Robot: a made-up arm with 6 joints. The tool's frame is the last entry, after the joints. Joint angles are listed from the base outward.
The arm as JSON. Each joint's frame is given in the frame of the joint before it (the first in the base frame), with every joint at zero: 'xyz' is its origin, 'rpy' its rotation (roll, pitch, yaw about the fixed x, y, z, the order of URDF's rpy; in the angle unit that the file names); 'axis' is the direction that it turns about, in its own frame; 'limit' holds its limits. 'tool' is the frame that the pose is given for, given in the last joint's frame.
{
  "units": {
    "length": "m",
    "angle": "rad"
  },
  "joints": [
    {
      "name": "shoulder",
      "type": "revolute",
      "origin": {
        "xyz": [
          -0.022,
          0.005,
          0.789
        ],
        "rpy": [
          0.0,
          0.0,
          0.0
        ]
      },
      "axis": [
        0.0,
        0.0,
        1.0
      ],
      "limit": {
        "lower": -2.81,
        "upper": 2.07
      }
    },
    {
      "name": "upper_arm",
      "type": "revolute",
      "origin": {
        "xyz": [
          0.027,
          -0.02,
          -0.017
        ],
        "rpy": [
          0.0,
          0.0,
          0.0
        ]
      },
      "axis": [
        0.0,
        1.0,
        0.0
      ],
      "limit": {
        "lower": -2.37,
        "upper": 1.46
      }
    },
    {
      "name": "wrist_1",
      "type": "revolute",
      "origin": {
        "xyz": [
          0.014,
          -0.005,
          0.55
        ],
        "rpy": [
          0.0,
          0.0,
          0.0
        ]
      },
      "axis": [
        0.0,
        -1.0,
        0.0
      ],
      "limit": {
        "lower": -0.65,
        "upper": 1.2
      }
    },
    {
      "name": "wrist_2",
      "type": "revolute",
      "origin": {
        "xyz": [
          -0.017,
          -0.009,
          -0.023
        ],
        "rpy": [
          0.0,
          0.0,
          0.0
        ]
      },
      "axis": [
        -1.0,
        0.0,
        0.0
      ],
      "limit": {
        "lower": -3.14,
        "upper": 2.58
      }
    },
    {
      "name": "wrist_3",
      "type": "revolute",
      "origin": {
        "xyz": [
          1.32,
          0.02,
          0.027
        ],
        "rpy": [
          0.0,
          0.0,
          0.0
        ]
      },
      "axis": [
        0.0,
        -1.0,
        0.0
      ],
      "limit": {
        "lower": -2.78,
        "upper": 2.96
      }
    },
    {
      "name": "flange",
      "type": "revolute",
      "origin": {
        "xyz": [
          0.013,
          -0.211,
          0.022
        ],
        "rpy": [
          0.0,
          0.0,
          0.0
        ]
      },
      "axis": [
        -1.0,
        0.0,
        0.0
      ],
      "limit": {
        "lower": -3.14,
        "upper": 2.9
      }
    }
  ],
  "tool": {
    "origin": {
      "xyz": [
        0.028,
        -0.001,
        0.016
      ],
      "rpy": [
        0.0,
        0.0,
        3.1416
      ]
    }
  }
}
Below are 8 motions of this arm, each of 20 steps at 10 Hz.
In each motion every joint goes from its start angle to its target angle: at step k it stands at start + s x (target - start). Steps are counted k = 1, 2, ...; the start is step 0. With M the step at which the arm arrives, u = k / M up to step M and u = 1 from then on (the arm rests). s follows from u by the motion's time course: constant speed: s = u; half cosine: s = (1 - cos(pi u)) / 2; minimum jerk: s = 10 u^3 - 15 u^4 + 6 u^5.
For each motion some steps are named. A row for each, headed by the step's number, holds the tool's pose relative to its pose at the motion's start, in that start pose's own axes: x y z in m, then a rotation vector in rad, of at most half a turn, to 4 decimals.
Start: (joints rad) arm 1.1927 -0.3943 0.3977 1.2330 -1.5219 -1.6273
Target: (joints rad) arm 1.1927 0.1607 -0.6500 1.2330 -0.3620 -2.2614
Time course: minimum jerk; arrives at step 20
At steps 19, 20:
19: -0.4867 1.0748 -1.5686 0.6293 -0.9210 0.0518
20: -0.4867 1.0771 -1.5690 0.6295 -0.9225 0.0508

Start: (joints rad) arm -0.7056 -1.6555 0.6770 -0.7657 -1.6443 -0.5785
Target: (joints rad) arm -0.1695 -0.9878 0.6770 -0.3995 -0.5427 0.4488
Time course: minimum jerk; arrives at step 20
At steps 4, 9, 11, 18, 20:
4: -0.0160 0.0593 0.0492 0.0178 0.0409 0.0290
9: -0.1740 0.4249 0.2768 0.1412 0.3008 0.1041
11: -0.3006 0.6111 0.3472 0.2207 0.4322 0.0809
18: -0.6520 0.9381 0.3788 0.4299 0.6567 -0.0739
20: -0.6605 0.9437 0.3778 0.4350 0.6605 -0.0783

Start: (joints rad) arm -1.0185 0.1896 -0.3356 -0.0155 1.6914 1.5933
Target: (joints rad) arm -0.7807 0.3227 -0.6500 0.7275 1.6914 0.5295
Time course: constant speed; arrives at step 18
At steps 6, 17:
6: 0.1400 -0.0062 0.1138 -0.4677 0.2570 0.1847
17: 0.4113 0.0527 0.3072 -1.3395 0.5883 0.7346

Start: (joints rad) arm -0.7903 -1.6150 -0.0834 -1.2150 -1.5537 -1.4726
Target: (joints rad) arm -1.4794 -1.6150 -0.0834 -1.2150 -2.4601 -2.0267
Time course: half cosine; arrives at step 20
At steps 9, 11, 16, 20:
9: -0.0692 0.0180 -0.0426 -0.2839 0.2948 -0.3647
11: -0.0954 0.0250 -0.0538 -0.4124 0.4224 -0.4807
16: -0.1504 0.0386 -0.0704 -0.7132 0.7117 -0.6857
20: -0.1666 0.0422 -0.0735 -0.8087 0.8008 -0.7360

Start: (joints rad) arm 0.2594 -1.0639 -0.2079 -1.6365 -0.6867 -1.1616
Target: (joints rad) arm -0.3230 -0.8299 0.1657 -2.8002 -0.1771 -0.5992
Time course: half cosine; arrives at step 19
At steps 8, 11, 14, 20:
8: -0.0144 -0.1023 -0.0621 0.0359 -0.0427 0.3804
11: -0.0255 -0.1663 -0.1145 0.0463 -0.0448 0.6052
14: -0.0357 -0.2194 -0.1678 0.0416 -0.0339 0.7803
20: -0.0434 -0.2564 -0.2117 0.0285 -0.0196 0.8940

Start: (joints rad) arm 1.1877 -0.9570 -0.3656 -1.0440 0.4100 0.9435
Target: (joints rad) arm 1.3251 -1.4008 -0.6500 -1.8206 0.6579 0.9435
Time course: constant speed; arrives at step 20
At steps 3, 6, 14, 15, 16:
3: 0.0372 -0.0178 0.0051 -0.1286 -0.0025 -0.0423
6: 0.0746 -0.0363 0.0101 -0.2563 -0.0115 -0.0851
14: 0.1748 -0.0885 0.0249 -0.5901 -0.0688 -0.1996
15: 0.1873 -0.0952 0.0272 -0.6309 -0.0796 -0.2138
16: 0.1998 -0.1019 0.0295 -0.6714 -0.0911 -0.2280

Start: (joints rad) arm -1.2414 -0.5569 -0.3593 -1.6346 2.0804 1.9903
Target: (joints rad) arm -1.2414 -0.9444 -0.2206 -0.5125 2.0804 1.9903
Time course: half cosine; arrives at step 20
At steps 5, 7, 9, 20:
5: -0.0285 0.0445 0.0878 -0.1475 0.0960 -0.0444
7: -0.0551 0.0906 0.1632 -0.2746 0.1746 -0.0919
9: -0.0888 0.1542 0.2497 -0.4226 0.2618 -0.1589
20: -0.2393 0.4963 0.5306 -0.9594 0.5482 -0.5340

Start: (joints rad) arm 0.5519 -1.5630 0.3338 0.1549 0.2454 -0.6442
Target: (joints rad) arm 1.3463 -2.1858 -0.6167 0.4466 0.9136 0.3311
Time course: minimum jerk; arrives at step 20
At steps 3, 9, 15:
3: 0.0134 0.0212 0.0022 0.0154 0.0114 -0.0018
9: 0.2380 0.2868 -0.0365 0.2353 0.1649 -0.0558
15: 0.5698 0.4637 -0.2444 0.5058 0.3377 -0.2025

